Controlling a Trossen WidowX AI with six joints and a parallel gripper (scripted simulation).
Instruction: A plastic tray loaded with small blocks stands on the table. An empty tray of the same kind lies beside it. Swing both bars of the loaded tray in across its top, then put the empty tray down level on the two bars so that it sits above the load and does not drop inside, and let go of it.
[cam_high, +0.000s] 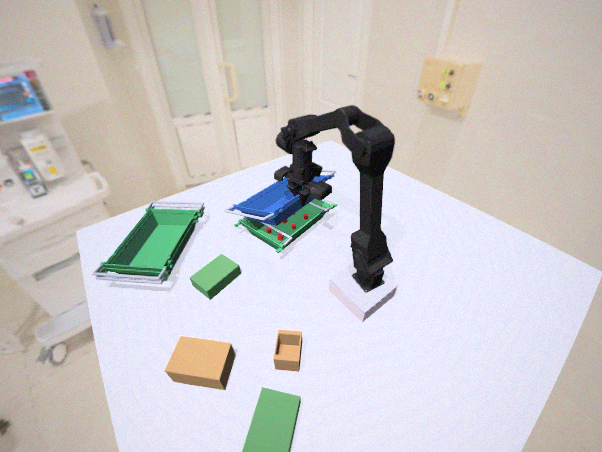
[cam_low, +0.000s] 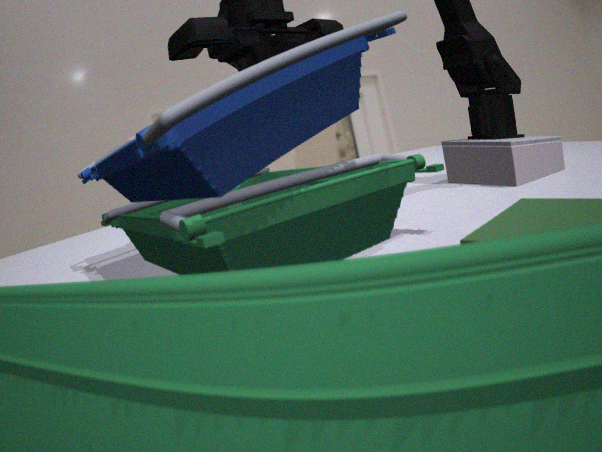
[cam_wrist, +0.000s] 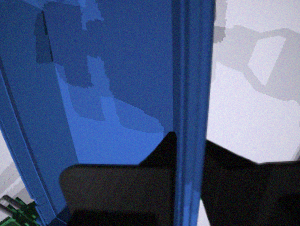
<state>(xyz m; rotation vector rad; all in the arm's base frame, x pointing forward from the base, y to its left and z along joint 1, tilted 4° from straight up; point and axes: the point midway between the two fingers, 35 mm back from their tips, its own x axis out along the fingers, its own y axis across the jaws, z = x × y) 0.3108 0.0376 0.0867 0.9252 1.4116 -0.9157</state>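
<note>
The blue tray lies 8 cm ahead of my gripper tip, 3 cm to the left of it and 1 cm above it. Round my gripper tip: open box 37 cm behind, 23 cm to the left, 11 cm below.
</note>
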